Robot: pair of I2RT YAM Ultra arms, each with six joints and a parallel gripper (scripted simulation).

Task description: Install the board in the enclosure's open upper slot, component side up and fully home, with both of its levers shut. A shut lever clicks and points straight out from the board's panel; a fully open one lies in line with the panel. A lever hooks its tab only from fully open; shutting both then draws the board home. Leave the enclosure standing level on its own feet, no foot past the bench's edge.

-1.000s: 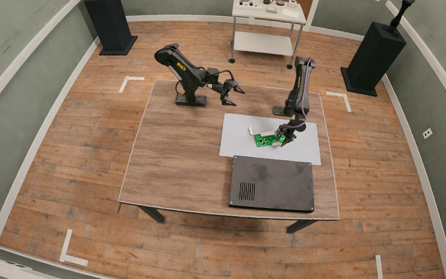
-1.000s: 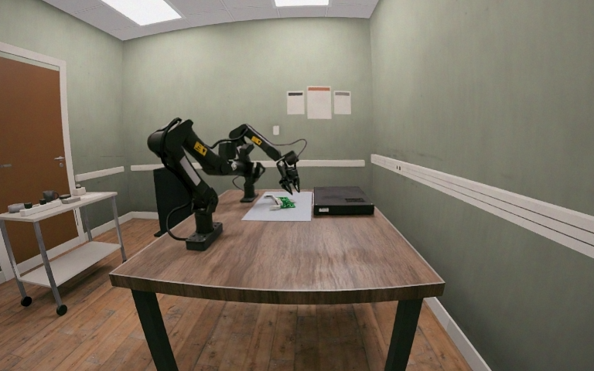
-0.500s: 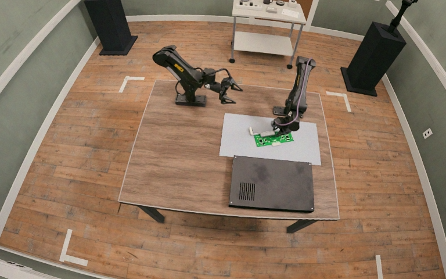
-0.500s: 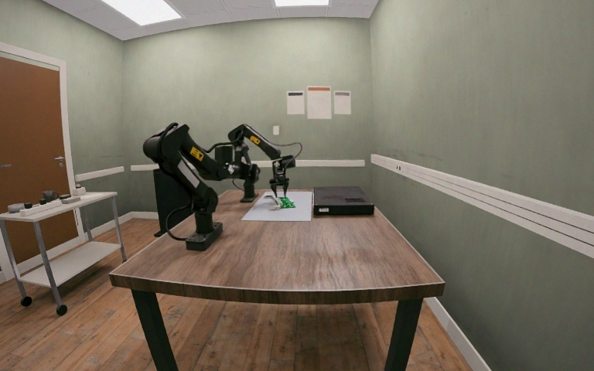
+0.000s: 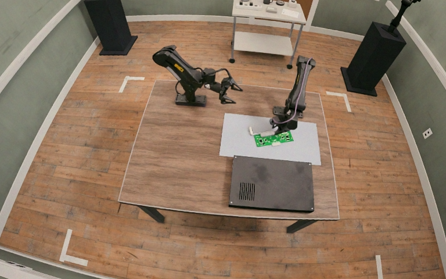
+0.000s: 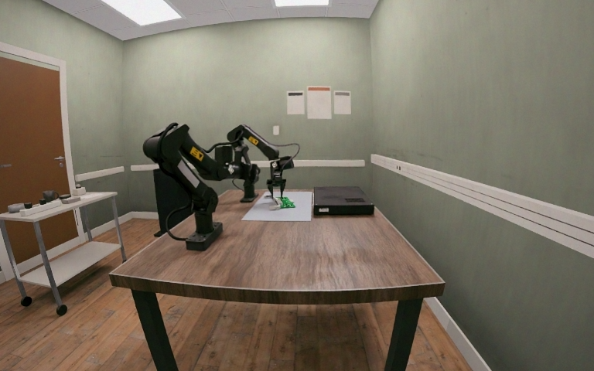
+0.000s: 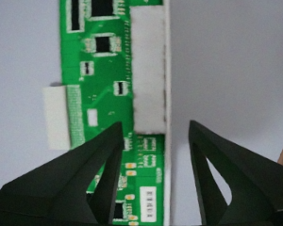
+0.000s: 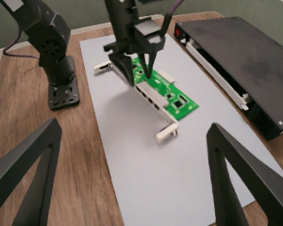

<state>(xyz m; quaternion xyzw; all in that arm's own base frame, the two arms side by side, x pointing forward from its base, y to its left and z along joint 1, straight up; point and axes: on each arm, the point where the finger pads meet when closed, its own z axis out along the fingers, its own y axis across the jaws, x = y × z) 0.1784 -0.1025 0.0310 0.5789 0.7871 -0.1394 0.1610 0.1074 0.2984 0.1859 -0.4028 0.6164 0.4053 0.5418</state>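
My left hand is 10 mm past the green board, 20 mm to the left of it and 20 mm above it. The rest, counted from my left hand: black enclosure: 310 mm ahead, 10 mm to the right; then grey mat: 30 mm ahead, 10 mm to the right, 40 mm below.
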